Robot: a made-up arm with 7 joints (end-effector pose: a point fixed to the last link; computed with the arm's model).
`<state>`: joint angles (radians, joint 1 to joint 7).
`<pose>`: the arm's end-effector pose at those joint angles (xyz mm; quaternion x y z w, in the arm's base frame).
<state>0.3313 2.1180 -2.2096 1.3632 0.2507 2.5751 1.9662</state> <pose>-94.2 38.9 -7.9 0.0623 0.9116 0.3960 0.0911</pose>
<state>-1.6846 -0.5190 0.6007 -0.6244 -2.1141 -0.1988 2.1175</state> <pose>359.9 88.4 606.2 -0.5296 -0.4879 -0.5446 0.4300</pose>
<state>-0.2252 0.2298 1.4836 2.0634 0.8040 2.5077 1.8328</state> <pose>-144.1 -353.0 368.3 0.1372 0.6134 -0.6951 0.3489</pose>
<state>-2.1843 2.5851 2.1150 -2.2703 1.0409 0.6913 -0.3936</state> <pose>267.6 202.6 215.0 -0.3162 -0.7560 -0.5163 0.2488</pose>
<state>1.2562 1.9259 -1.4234 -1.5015 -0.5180 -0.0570 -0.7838</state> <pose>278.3 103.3 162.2 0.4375 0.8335 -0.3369 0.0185</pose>
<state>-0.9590 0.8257 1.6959 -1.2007 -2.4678 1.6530 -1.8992</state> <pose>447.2 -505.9 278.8 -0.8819 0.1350 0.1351 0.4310</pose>
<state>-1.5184 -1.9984 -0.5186 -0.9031 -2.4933 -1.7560 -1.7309</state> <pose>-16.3 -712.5 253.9 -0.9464 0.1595 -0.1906 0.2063</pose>
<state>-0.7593 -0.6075 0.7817 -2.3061 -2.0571 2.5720 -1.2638</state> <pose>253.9 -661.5 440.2 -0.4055 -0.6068 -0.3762 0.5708</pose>
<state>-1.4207 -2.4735 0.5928 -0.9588 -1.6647 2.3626 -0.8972</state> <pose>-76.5 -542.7 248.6 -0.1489 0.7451 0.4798 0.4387</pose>
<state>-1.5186 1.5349 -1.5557 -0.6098 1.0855 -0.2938 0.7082</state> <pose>268.7 96.8 458.0 0.3510 0.7789 0.5087 0.1065</pose>
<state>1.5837 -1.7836 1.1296 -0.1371 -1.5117 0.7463 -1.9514</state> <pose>-80.5 267.1 515.1 0.8931 -0.3761 0.0460 0.2424</pose>
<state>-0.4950 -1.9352 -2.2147 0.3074 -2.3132 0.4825 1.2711</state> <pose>-53.4 -254.6 -303.5 0.0135 0.9982 -0.0039 0.0589</pose>
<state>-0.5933 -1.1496 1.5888 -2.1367 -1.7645 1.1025 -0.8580</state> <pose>-35.9 -582.8 -80.7 -0.4217 -0.4576 -0.0020 0.7828</pose>
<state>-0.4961 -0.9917 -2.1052 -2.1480 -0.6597 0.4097 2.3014</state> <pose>-517.1 155.6 117.2 -0.1194 -0.9813 -0.1462 0.0372</pose>
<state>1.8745 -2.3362 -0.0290 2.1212 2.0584 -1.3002 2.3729</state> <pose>79.8 477.7 -86.5 -0.2402 0.1898 -0.1188 0.9445</pose>
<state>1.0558 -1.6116 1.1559 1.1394 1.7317 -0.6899 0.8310</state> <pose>-454.0 372.7 28.3 -0.3045 -0.3908 0.4141 0.7636</pose>
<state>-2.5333 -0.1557 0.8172 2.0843 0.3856 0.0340 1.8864</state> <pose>755.3 -15.6 342.7 -0.7228 -0.3521 -0.4730 0.3605</pose>
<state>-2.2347 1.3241 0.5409 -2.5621 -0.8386 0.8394 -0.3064</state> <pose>517.8 262.0 232.6 -0.1174 -0.2444 -0.8204 0.5033</pose>
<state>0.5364 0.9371 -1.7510 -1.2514 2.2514 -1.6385 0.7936</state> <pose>187.9 -103.6 383.4 0.7723 0.5390 0.2933 0.1644</pose>
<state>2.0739 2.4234 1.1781 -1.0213 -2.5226 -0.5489 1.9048</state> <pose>-585.1 223.4 10.9 -0.5406 0.2077 0.8009 0.1520</pose>
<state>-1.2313 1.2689 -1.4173 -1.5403 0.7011 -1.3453 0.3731</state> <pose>66.7 160.0 482.8 0.1855 0.7250 0.1131 0.6536</pose>
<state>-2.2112 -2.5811 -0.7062 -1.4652 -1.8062 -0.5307 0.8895</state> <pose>436.1 -552.0 113.6 0.5379 0.5602 -0.5120 0.3671</pose>
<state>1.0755 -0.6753 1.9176 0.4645 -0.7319 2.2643 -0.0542</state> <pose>-37.3 204.5 346.4 0.1426 0.7365 -0.6513 0.1142</pose>
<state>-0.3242 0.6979 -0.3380 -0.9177 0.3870 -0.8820 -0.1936</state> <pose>-26.7 150.5 500.5 0.3280 0.4093 -0.0538 0.8497</pose>
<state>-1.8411 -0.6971 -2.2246 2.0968 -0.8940 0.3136 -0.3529</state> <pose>316.0 59.2 515.1 0.1830 0.4523 -0.3875 0.7822</pose>
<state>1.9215 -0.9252 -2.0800 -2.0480 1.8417 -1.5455 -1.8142</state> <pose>69.4 607.7 366.7 0.2892 0.7910 0.1826 0.5073</pose>
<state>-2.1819 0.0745 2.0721 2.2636 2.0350 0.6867 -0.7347</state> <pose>250.0 -156.8 272.0 0.0903 0.4203 -0.7913 0.4347</pose>
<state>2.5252 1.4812 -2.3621 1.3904 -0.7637 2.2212 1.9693</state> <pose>-92.4 183.8 -158.4 0.6979 0.6924 -0.1742 0.0560</pose>
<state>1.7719 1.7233 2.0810 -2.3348 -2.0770 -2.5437 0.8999</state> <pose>-370.3 -174.4 703.9 -0.1551 0.1494 0.8250 0.5225</pose>
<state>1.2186 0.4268 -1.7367 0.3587 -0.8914 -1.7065 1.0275</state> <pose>-526.8 82.9 704.0 0.7249 -0.2044 -0.4789 0.4510</pose>
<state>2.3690 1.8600 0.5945 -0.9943 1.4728 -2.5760 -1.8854</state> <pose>-401.1 1.5 122.9 -0.6229 0.7817 -0.0260 0.0149</pose>
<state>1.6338 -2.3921 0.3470 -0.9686 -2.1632 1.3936 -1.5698</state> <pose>-73.1 485.6 414.6 0.9055 -0.0420 0.1756 0.3841</pose>
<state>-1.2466 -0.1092 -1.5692 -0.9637 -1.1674 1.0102 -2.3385</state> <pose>-303.4 -483.3 166.7 -0.4182 0.7018 -0.2761 0.5063</pose>
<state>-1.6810 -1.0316 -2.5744 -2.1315 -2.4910 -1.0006 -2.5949</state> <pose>-165.3 -400.5 502.3 0.4227 0.5178 0.7378 0.0941</pose>
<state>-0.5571 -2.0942 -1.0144 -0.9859 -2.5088 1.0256 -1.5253</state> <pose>-316.0 30.8 273.0 0.7055 0.5824 0.1492 0.3752</pose>
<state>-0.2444 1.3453 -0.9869 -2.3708 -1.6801 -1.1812 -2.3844</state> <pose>332.9 -238.7 -149.7 0.4042 0.2432 -0.6407 0.6058</pose>
